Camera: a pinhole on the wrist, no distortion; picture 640 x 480 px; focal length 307.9 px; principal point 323.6 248.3 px. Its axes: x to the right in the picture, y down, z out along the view. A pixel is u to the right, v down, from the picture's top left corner.
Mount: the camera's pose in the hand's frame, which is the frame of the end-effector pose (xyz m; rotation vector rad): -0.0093 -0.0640 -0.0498 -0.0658 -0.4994 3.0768
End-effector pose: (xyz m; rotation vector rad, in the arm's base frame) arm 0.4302 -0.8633 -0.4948 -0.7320 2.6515 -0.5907
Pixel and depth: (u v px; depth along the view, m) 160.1 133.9 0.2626
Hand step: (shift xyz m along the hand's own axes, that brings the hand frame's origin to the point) 0.1197 -0.0586 0.2353
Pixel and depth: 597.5 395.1 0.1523
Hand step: -0.1528 -0.1768 0.0664
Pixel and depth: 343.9 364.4 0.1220
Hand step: -0.0237 -0.1459 0.0510
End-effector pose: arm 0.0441 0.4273 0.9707 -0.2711 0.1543 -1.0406
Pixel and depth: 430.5 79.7 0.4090
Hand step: -0.1660 0.0236 0.4034
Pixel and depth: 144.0 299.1 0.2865
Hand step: 0.1438 -0.2043 0.2131
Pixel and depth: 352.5 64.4 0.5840
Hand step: -0.0848 0.0842 0.6121
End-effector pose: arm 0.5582 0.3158 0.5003 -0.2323 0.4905 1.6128
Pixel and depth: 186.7 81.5 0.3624
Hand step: 0.1385 0.0029 0.3619
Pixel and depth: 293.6 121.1 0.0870
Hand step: -0.0042 -0.0576 0.0444
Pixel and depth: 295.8 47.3 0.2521
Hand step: 0.0047 0.0118 0.2421
